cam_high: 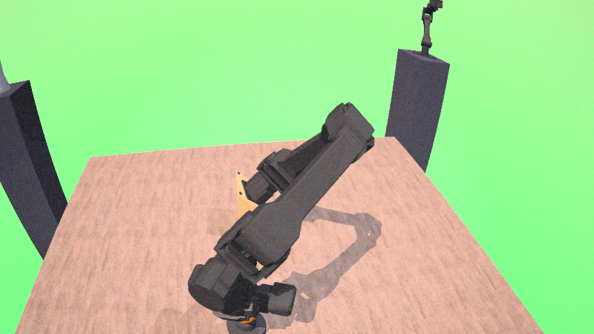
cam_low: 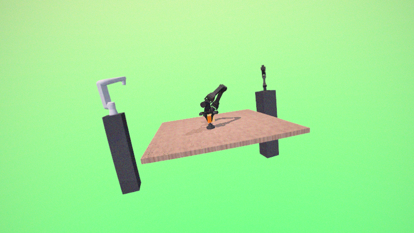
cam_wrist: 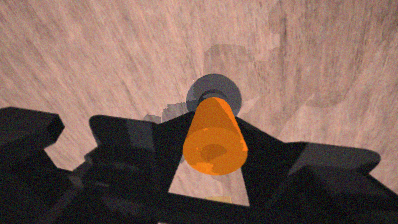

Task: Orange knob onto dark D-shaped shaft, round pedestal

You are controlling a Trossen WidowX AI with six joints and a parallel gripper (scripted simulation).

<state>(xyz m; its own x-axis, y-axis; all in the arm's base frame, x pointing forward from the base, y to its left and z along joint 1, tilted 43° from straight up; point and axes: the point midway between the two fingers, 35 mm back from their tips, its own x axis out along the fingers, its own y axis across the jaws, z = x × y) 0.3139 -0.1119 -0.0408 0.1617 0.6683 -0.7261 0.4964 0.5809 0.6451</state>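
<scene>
The orange knob lies 20 mm above my gripper tip. The rest, counted from my gripper tip: dark round pedestal: 40 mm below.
</scene>
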